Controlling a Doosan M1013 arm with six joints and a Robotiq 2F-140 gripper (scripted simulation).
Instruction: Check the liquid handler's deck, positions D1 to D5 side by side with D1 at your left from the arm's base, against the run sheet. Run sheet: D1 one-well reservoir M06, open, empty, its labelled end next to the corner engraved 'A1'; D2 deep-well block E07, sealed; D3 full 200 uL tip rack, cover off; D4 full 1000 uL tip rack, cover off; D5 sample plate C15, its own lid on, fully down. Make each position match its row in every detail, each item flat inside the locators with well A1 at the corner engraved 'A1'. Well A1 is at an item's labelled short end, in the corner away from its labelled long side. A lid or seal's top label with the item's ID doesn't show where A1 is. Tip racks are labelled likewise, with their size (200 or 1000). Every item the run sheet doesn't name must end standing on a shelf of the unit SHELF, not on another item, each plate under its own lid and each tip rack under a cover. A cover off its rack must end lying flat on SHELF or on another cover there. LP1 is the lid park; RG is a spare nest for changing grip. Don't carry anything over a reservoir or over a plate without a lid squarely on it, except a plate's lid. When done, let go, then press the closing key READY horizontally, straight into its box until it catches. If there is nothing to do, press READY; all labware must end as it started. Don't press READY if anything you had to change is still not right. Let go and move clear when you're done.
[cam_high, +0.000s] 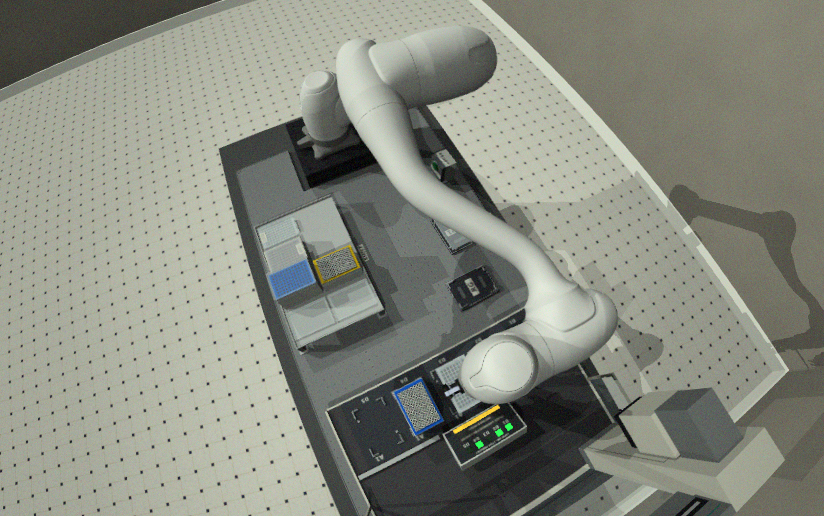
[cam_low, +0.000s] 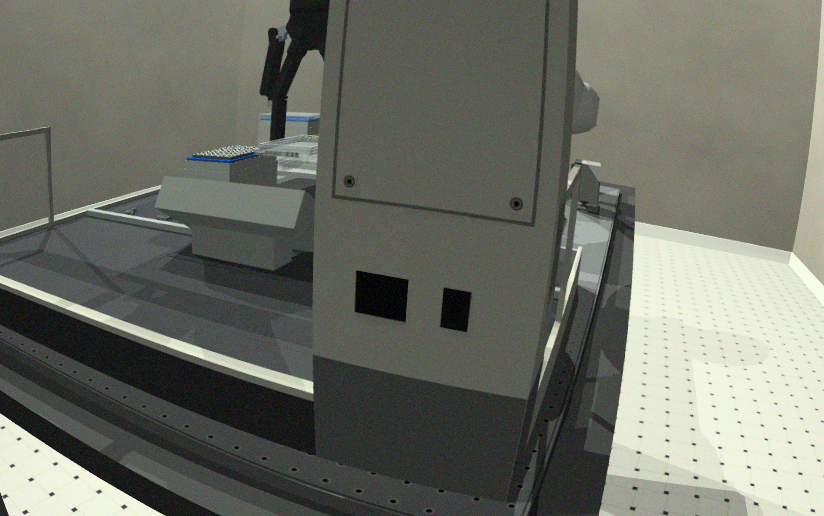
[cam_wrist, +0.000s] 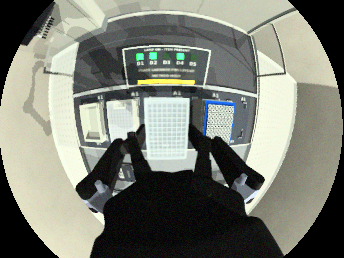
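Now: the blue-rimmed tip rack 120 mm to the right of my hand, 60 mm below it and 10 mm ahead of it. From my hand the other things lie so: one-well reservoir: 250 mm to the left, 120 mm below; then sealed deep-well block: 120 mm to the left, 110 mm below; then white well plate: 20 mm below.
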